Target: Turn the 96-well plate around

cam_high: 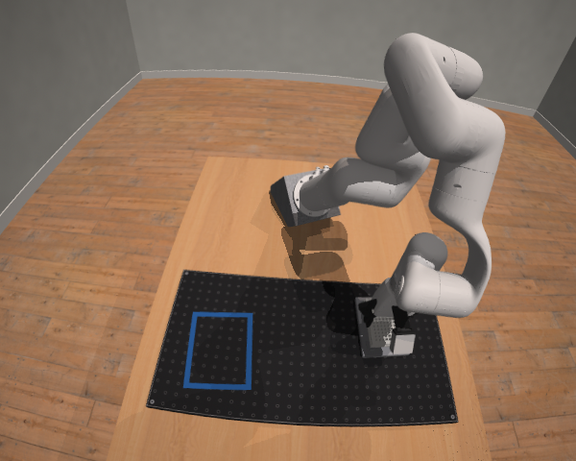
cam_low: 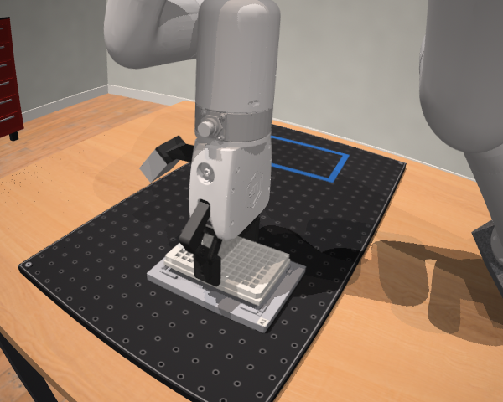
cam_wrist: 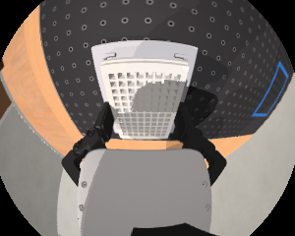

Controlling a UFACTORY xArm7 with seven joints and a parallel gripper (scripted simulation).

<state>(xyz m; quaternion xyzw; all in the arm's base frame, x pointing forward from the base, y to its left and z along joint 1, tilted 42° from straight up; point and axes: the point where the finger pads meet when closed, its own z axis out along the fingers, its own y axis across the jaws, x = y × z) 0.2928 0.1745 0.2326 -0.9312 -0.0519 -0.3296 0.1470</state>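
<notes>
The grey plate nest N1 lies 3 cm below my hand. The rest, counted from my hand: white 96-well plate: 1 cm below; A1 label: 9 cm behind, 3 cm to the left, 3 cm below.
</notes>
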